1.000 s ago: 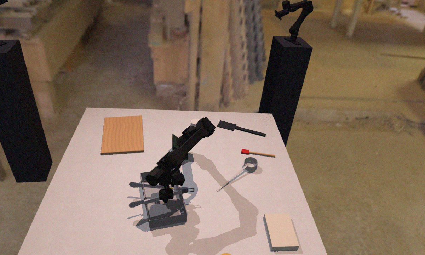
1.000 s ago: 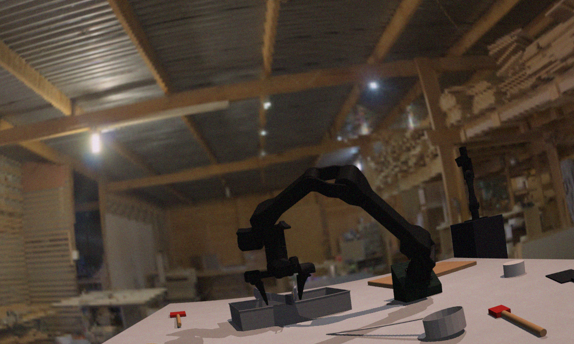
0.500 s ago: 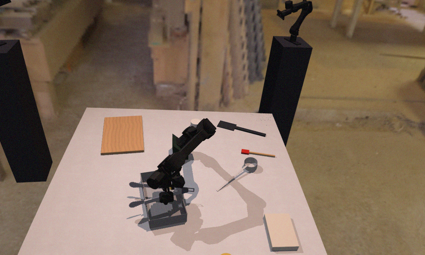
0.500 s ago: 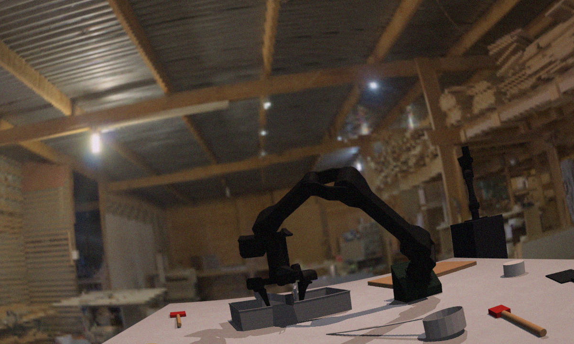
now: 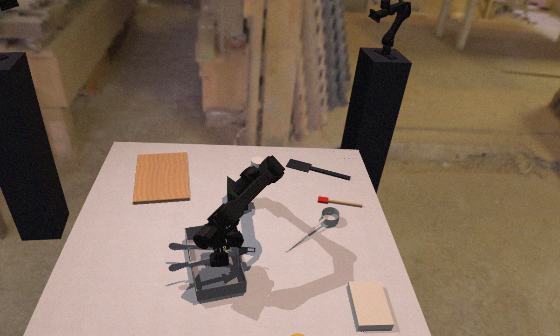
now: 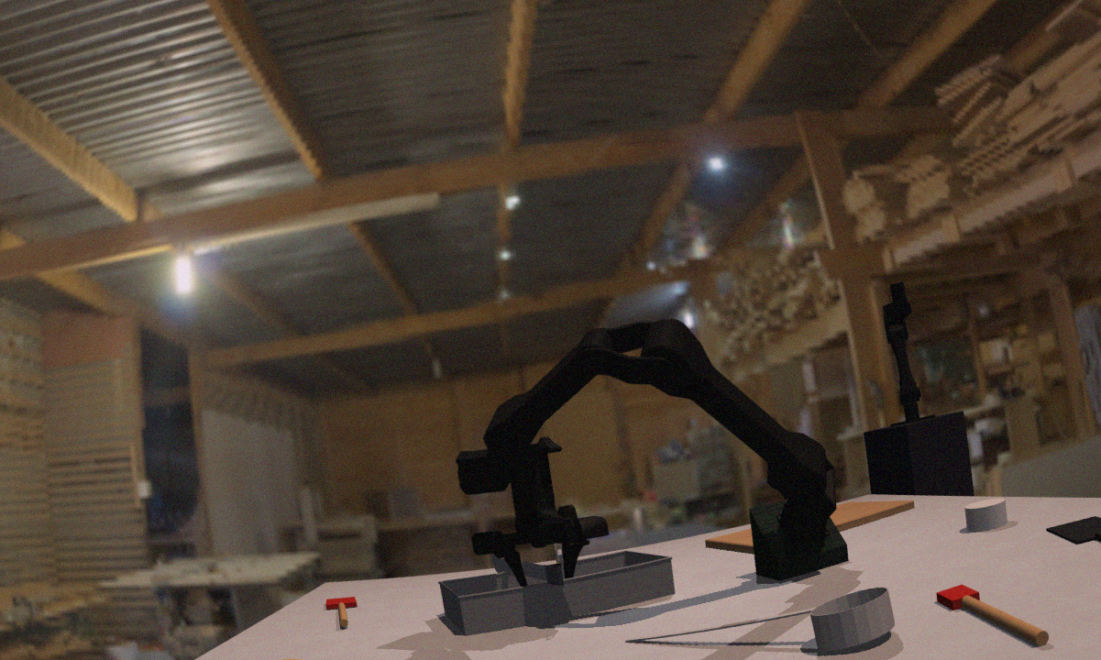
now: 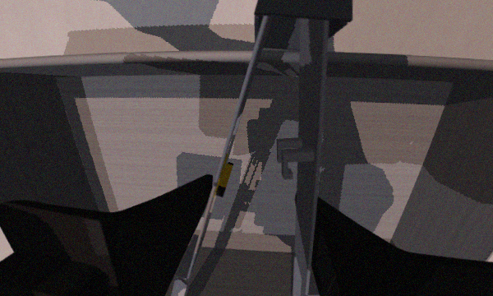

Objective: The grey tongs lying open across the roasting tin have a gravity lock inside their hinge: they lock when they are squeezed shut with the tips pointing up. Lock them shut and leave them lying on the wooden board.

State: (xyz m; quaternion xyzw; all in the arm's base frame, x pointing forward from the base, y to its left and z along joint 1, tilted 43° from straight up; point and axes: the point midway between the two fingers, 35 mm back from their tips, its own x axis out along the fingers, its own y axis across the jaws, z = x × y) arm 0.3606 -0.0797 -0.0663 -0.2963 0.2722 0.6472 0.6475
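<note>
My gripper tip is 10 mm to the left of the dark grey roasting tin and 10 mm past it. Also, from my gripper tip: yellow disc (350 mm ahead, 230 mm to the left, 20 mm below); then cream block (500 mm to the left, 240 mm ahead, 20 mm below); then wooden board (550 mm behind, 230 mm to the right, 20 mm below).
</note>
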